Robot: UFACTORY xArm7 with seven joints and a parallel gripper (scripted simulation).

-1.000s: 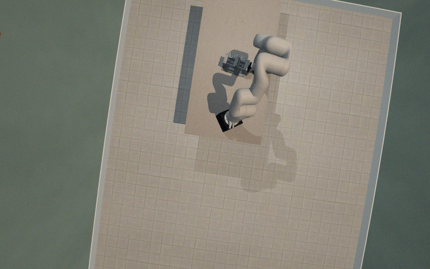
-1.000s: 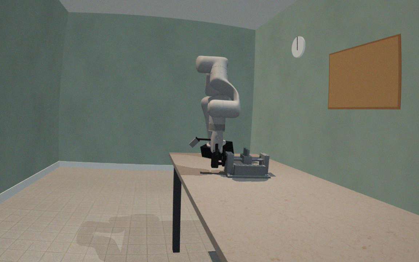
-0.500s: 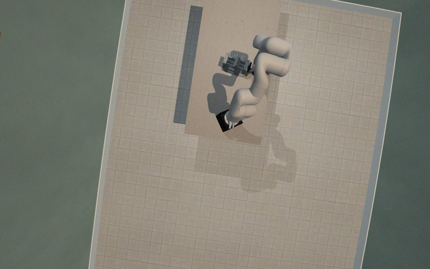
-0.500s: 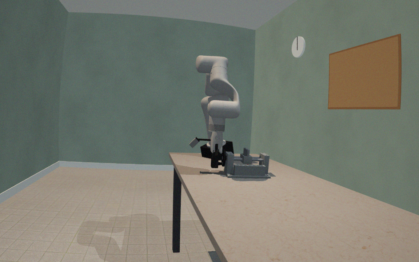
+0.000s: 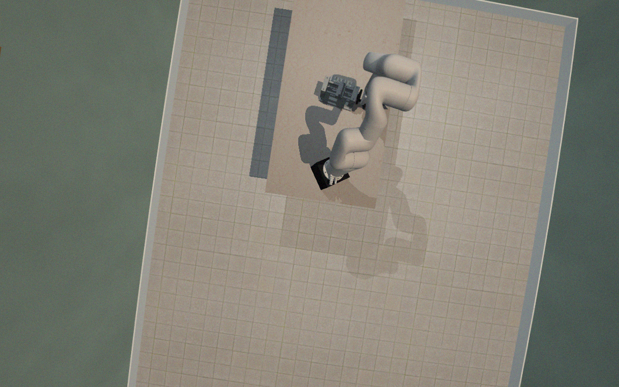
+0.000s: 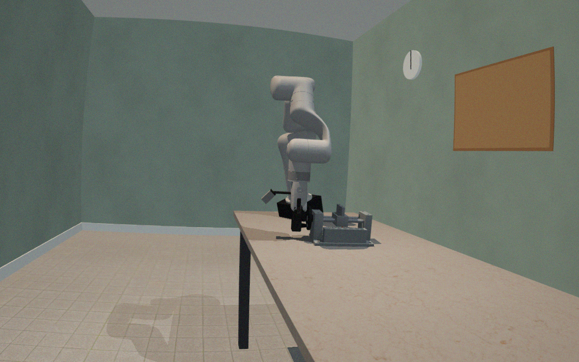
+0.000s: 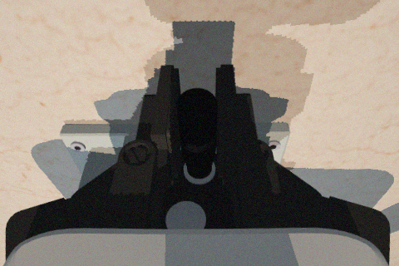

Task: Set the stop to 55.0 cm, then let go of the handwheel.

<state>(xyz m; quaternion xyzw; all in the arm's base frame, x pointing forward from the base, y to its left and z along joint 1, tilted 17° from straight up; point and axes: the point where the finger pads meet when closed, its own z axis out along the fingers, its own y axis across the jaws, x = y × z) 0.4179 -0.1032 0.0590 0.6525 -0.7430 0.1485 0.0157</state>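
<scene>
Now: the black handwheel 1 cm ahead of my hand, 2 cm to the left of it and 1 cm above it. Round my hand: crank handle (1 cm to the left); stop block (4 cm ahead, 15 cm to the left, 4 cm above).
</scene>
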